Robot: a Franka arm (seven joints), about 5 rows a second.
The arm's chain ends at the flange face. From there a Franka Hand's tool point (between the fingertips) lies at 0.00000 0.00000 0.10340 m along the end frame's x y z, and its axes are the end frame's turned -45 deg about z.
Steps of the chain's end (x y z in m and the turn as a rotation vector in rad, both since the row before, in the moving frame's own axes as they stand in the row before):
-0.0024, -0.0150, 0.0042, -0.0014, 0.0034, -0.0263
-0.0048, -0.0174, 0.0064, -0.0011, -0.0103, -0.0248
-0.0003, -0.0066, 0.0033, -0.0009, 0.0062, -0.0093
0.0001, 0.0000, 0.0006, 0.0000, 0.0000, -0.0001
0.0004, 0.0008, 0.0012, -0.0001, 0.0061, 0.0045
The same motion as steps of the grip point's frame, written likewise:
0.0091, -0.0120, 0.0042, -0.0034, 0.0014, -0.0263
0.0081, -0.0164, 0.0064, 0.0065, -0.0081, -0.0248
0.0048, -0.0044, 0.0033, -0.0050, 0.0037, -0.0093
0.0001, 0.0001, 0.0006, 0.0000, 0.0000, -0.0001
0.0002, 0.0013, 0.0012, -0.0044, 0.0042, 0.0045

